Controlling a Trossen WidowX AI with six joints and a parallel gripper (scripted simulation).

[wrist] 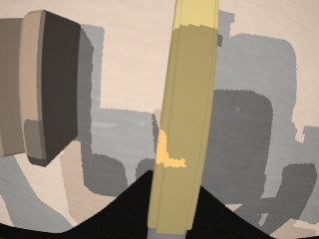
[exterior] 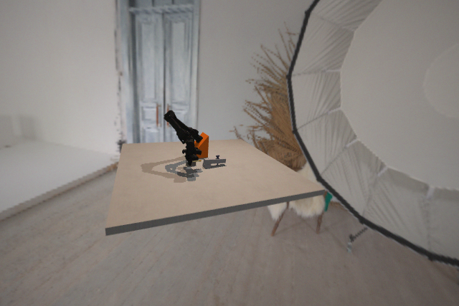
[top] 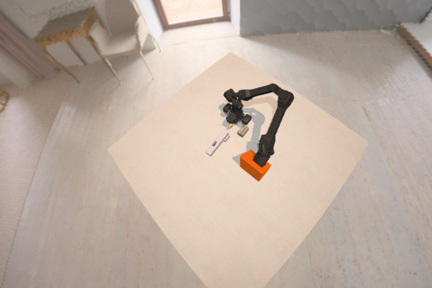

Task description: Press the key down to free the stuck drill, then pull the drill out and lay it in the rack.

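Right now the dark boxy part is 8 cm behind my gripper tip, 3 cm to the left of it and 1 cm below it. Round my gripper tip: key (23 cm to the left, 2 cm behind, 2 cm above); grey holder (20 cm to the left, 2 cm behind); drill (4 cm to the left, 3 cm above).
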